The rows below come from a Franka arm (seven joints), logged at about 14 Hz.
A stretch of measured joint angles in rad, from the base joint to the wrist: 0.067 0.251 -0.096 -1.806 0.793 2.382 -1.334; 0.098 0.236 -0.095 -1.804 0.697 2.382 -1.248; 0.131 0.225 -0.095 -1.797 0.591 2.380 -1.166; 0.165 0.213 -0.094 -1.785 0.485 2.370 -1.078; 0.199 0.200 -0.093 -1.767 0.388 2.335 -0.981; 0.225 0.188 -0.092 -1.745 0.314 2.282 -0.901; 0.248 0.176 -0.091 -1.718 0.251 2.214 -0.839; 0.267 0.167 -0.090 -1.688 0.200 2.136 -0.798
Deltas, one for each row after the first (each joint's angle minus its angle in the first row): 0.031 -0.015 0.001 0.002 -0.096 0.000 0.086; 0.064 -0.026 0.001 0.009 -0.202 -0.002 0.168; 0.098 -0.038 0.002 0.021 -0.308 -0.012 0.256; 0.132 -0.051 0.003 0.039 -0.405 -0.047 0.353; 0.158 -0.063 0.004 0.061 -0.479 -0.100 0.433; 0.181 -0.075 0.005 0.088 -0.542 -0.168 0.495; 0.200 -0.084 0.006 0.118 -0.593 -0.246 0.536
